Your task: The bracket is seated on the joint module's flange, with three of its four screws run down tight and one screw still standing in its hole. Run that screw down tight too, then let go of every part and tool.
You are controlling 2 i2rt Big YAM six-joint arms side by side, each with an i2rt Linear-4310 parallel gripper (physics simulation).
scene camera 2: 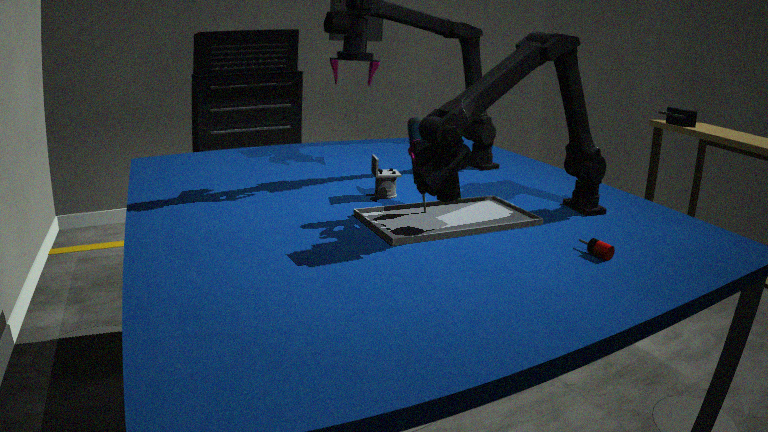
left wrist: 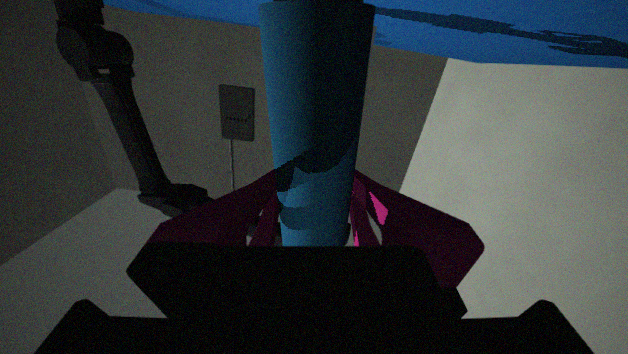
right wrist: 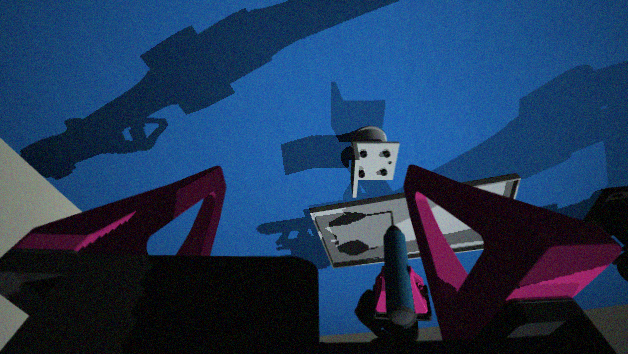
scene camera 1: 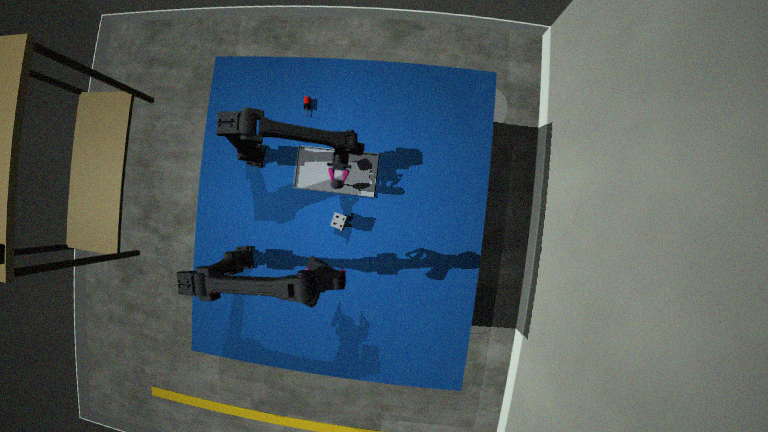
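Where they show: left gripper, fingertip midpoint: [scene camera 2: 416, 149] [left wrist: 314, 177] [right wrist: 396, 268]; right gripper, fingertip midpoint: [scene camera 2: 352, 84] [right wrist: 314, 175] [scene camera 1: 331, 267]; left arm's base, link origin: [scene camera 2: 584, 208] [right wrist: 610, 206] [scene camera 1: 257, 155]; right arm's base, link origin: [scene camera 2: 480, 166] [scene camera 1: 245, 257].
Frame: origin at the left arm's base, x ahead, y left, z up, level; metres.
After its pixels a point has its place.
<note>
The white bracket [scene camera 1: 338, 220] @[x 0.525, y -0.231, z 0.066 m] [scene camera 2: 394, 173] [right wrist: 375, 166] @[x 0.526, y -0.226, z 0.066 m] sits on the joint module [scene camera 2: 385, 188] @[x 0.538, y -0.207, z 0.028 m] [right wrist: 370, 134] @[x 0.528, y -0.262, z 0.026 m], its upright plate at one edge. Dark screw heads show at its four holes; which one stands higher I cannot tell. My left gripper [scene camera 1: 338, 180] @[x 0.506, y -0.078, z 0.159 m] [left wrist: 314, 177] @[x 0.506, y -0.078, z 0.159 m] is shut on the blue handle of a driver [scene camera 2: 413, 128] @[x 0.526, y -0.055, z 0.216 m] [left wrist: 315, 100] @[x 0.496, y -0.042, z 0.109 m] [right wrist: 396, 265] @[x 0.507, y -0.086, z 0.158 m]. The driver's thin shaft points down over the tray, beside the module. My right gripper [scene camera 2: 352, 84] @[x 0.587, y -0.395, z 0.297 m] [right wrist: 314, 175] @[x 0.587, y -0.395, z 0.297 m] is open and empty, high above the table; in the right wrist view the bracket lies beyond its fingertips.
A shallow grey tray [scene camera 1: 296, 167] @[x 0.237, y -0.020, z 0.013 m] [scene camera 2: 467, 233] @[x 0.453, y 0.118, z 0.005 m] [right wrist: 360, 263] @[x 0.563, y 0.125, z 0.013 m] lies under the left gripper. A red and black cylinder with thin prongs [scene camera 1: 307, 101] @[x 0.219, y 0.321, z 0.032 m] [scene camera 2: 601, 249] @[x 0.226, y 0.335, z 0.024 m] lies on the blue table [scene camera 1: 418, 107] @[x 0.778, y 0.418, z 0.000 m] [scene camera 2: 268, 333] @[x 0.939, y 0.441, z 0.000 m], beyond the left arm in scene camera 1.
</note>
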